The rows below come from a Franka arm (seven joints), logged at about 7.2 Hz.
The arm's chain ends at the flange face. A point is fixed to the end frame.
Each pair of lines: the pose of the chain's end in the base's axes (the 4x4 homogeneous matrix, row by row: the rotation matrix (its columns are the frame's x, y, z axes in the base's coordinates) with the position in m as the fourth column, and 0 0 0 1 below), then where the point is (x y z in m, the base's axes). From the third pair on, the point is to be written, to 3 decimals.
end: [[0.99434 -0.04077 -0.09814 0.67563], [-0.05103 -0.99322 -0.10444 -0.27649], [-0.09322 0.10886 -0.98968 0.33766], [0 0 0 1]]
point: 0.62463 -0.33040 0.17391
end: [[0.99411 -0.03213 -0.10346 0.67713], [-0.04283 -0.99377 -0.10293 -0.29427], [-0.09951 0.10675 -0.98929 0.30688], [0 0 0 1]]
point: 0.62554 -0.34821 0.14332
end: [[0.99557 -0.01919 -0.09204 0.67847], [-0.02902 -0.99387 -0.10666 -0.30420], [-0.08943 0.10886 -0.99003 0.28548], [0 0 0 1]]
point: 0.629 -0.359 0.122
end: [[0.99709 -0.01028 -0.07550 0.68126], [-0.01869 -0.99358 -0.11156 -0.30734], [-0.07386 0.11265 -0.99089 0.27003], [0 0 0 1]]
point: 0.635 -0.364 0.106
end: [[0.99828 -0.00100 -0.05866 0.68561], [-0.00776 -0.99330 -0.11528 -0.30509], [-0.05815 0.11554 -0.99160 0.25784], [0 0 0 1]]
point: 0.643 -0.362 0.093
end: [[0.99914 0.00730 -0.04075 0.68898], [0.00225 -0.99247 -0.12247 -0.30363], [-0.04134 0.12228 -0.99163 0.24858], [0 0 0 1]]
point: 0.650 -0.362 0.083
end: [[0.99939 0.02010 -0.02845 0.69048], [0.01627 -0.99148 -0.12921 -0.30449], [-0.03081 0.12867 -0.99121 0.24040], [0 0 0 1]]
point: 0.654 -0.365 0.075
